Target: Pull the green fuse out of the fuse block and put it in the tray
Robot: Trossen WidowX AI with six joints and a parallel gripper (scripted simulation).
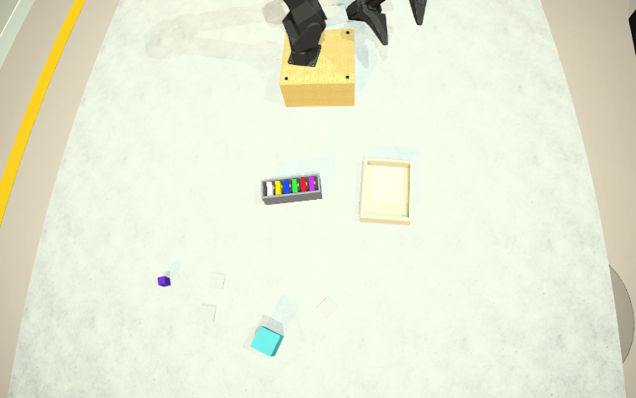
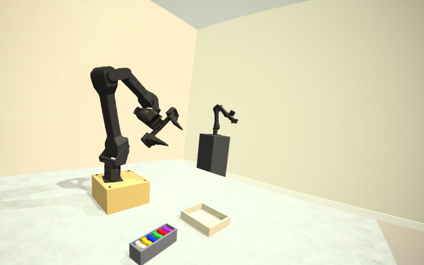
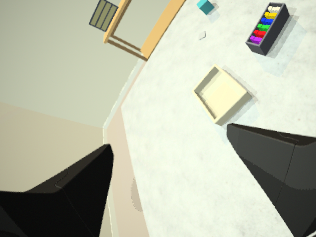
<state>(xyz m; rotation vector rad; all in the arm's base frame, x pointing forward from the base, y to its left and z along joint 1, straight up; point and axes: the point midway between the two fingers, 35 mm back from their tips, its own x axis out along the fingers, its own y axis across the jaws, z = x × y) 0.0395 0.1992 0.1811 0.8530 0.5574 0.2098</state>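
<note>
Right now my gripper tip is 230 mm short of the green fuse, 160 mm to the left of it and 230 mm above it. The rest, counted from my gripper tip: purple cube 480 mm ahead, 390 mm to the right, 240 mm below; then tray 190 mm ahead, 20 mm to the left, 250 mm below; then cyan cube 540 mm ahead, 140 mm to the right, 230 mm below.
</note>
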